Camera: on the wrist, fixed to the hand. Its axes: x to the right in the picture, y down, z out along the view.
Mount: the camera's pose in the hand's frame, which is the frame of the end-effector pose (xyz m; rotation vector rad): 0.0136 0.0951 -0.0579 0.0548 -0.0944 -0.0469
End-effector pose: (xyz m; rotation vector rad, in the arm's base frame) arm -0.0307 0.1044 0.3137 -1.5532 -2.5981 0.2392
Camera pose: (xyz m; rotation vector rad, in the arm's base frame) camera 0.0550 0.1654 0.3528 -1.4963 -2.6709 0.3852
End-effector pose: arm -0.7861 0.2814 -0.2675 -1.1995 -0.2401 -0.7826
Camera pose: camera -0.7272 0.2373 -0.3521 -1.1838 -0.3664 -0.7564
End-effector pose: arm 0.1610 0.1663 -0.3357 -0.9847 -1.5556 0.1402
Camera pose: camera 0.2596 0.2101 -0.3666 -0.9090 -1.6513 0.1979
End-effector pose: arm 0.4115 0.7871 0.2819 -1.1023 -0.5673 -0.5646
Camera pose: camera 0.4935 0.7642 0.2089 -1.0700 -0.6884 -0.5366
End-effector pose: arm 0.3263 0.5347 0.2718 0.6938 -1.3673 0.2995
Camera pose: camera 0.3200 0.6404 0.3087 0.7929 -1.4346 0.2705
